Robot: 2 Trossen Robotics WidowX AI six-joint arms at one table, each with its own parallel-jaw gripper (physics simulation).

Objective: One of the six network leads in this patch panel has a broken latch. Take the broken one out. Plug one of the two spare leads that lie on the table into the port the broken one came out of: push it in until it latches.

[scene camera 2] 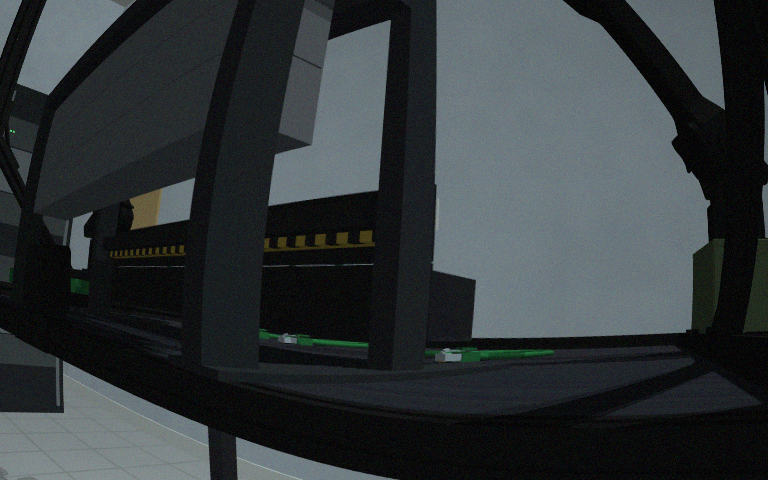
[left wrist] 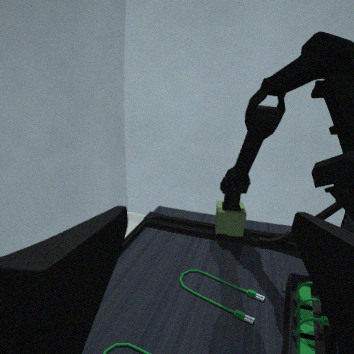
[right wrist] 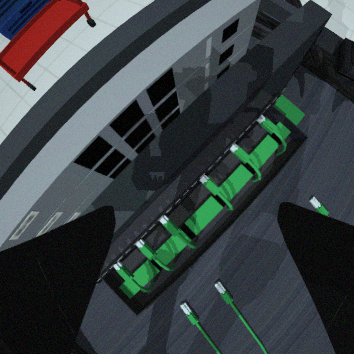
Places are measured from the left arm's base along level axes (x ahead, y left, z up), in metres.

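Pixels of known places: left gripper, fingertip midpoint: (left wrist: 212, 218); right gripper, fingertip midpoint: (right wrist: 197, 213); right arm's base at its link origin: (left wrist: 230, 206).
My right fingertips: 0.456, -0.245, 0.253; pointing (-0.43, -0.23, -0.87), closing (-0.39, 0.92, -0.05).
Behind a point stands the place of what it marks, as x, y, z.
The patch panel (scene camera 2: 317, 305) (left wrist: 288, 305) @[0.566, -0.227, -0.009] (right wrist: 137, 306) @[0.660, -0.276, -0.023] is a long black unit; the right wrist view shows six green leads with clear plugs, one (right wrist: 215, 188) @[0.412, -0.231, 0.031] near the middle of the row. I cannot tell which latch is broken. A U-shaped spare lead (left wrist: 210, 298) @[0.632, -0.061, -0.058] lies on the table; its two plugs (left wrist: 245, 316) @[0.578, -0.140, -0.055] (left wrist: 256, 295) @[0.642, -0.182, -0.056] point toward the panel. Part of another spare lead (left wrist: 122, 344) @[0.497, 0.122, -0.059] shows at the bottom. My right gripper (right wrist: 197, 213) @[0.456, -0.245, 0.253] is open above the panel, with no lead between its fingers. My left gripper is open and empty above the table.
Grey rack posts (scene camera 2: 235, 198) @[0.597, -0.488, 0.005] (scene camera 2: 410, 198) @[0.641, -0.382, 0.031] stand in front of the panel in the scene view. A grey rack frame (right wrist: 22, 167) @[0.485, -0.423, 0.182] runs along the panel's far side. A pale green box (scene camera 2: 706, 283) @[0.908, -0.171, 0.006] (left wrist: 231, 222) @[0.910, -0.155, 0.009] stands at the table edge. A red cart (right wrist: 47, 40) stands beyond.
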